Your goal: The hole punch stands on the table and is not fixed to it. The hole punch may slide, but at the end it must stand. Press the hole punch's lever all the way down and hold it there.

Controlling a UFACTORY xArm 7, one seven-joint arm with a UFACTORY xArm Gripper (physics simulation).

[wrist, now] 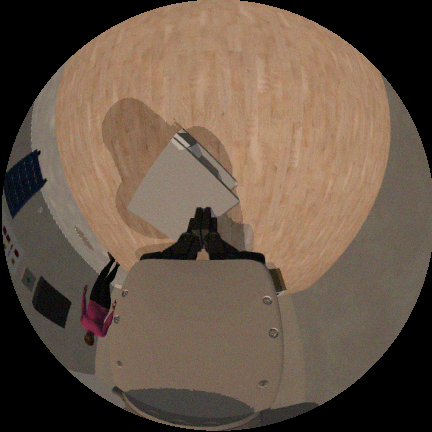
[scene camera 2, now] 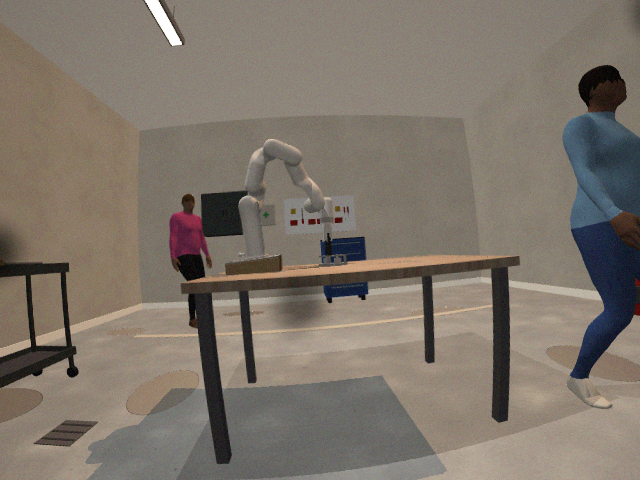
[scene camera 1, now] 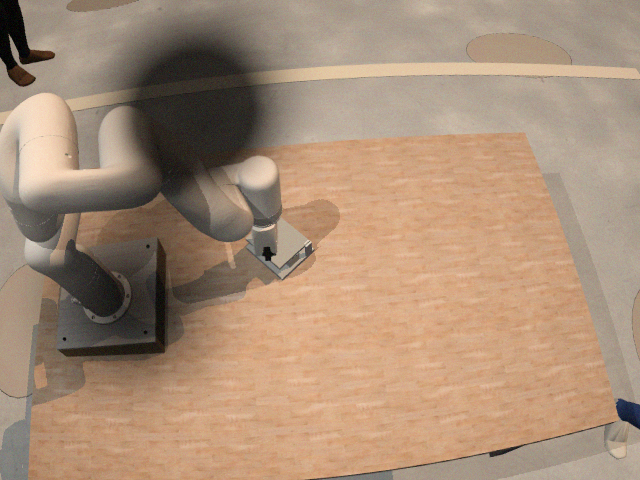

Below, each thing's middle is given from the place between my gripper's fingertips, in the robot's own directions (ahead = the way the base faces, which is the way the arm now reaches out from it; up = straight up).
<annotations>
Right now the lever (scene camera 1: 290, 241) is 2 cm ahead of my hand, 3 cm to the left of it and 2 cm below it. The rest, counted from my hand: hole punch (scene camera 1: 308, 249) 2 cm ahead, 4 cm to the left, 3 cm below.
</annotations>
